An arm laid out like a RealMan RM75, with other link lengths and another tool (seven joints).
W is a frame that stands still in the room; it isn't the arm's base.
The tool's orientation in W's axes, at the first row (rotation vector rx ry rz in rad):
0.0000 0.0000 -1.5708
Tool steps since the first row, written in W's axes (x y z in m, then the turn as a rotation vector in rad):
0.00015 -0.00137 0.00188 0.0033 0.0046 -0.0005
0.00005 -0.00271 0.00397 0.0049 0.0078 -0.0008
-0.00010 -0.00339 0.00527 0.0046 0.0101 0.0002
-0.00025 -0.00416 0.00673 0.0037 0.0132 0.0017
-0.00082 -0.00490 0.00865 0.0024 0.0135 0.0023
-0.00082 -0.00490 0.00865 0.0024 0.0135 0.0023
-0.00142 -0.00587 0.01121 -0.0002 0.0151 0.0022
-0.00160 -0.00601 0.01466 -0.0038 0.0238 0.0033
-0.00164 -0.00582 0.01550 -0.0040 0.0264 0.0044
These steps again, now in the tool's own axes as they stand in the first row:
0.00137 0.00015 0.00188 -0.0046 0.0033 -0.0005
0.00271 0.00005 0.00397 -0.0078 0.0049 -0.0008
0.00339 -0.00010 0.00527 -0.0101 0.0046 0.0002
0.00416 -0.00025 0.00673 -0.0132 0.0037 0.0017
0.00490 -0.00082 0.00865 -0.0135 0.0024 0.0023
0.00490 -0.00082 0.00865 -0.0135 0.0024 0.0023
0.00587 -0.00142 0.01121 -0.0151 -0.0002 0.0022
0.00601 -0.00160 0.01466 -0.0238 -0.0038 0.0033
0.00582 -0.00164 0.01550 -0.0264 -0.0040 0.0044

